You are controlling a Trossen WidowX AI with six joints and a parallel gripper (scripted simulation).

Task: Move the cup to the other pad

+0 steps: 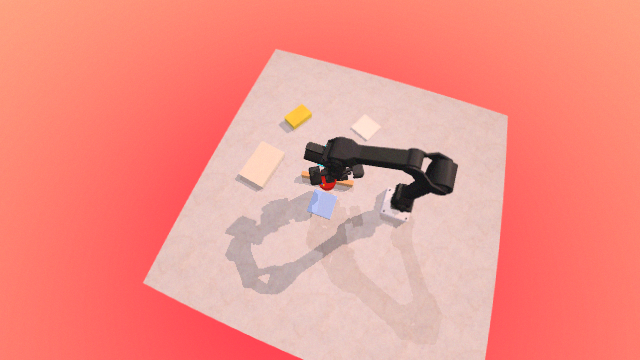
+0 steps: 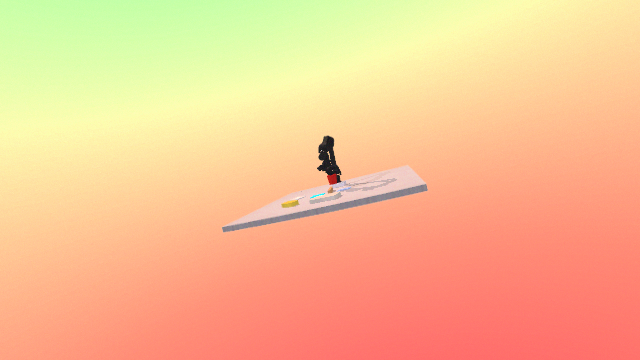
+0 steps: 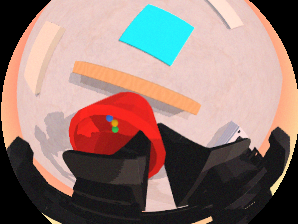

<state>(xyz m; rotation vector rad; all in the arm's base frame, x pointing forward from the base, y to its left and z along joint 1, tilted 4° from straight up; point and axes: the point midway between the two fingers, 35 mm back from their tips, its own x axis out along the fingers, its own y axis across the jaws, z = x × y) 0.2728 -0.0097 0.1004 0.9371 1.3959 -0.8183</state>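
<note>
My gripper tip is now 130 mm to the left of the cyan pad, 100 mm above it and 40 mm short of it. The rest, counted from my gripper tip: red cup (30 mm ahead, 10 mm to the left); then orange bar (90 mm below, 30 mm ahead, 20 mm to the right); then light blue pad (100 mm below, 80 mm to the left, 30 mm ahead).
</note>
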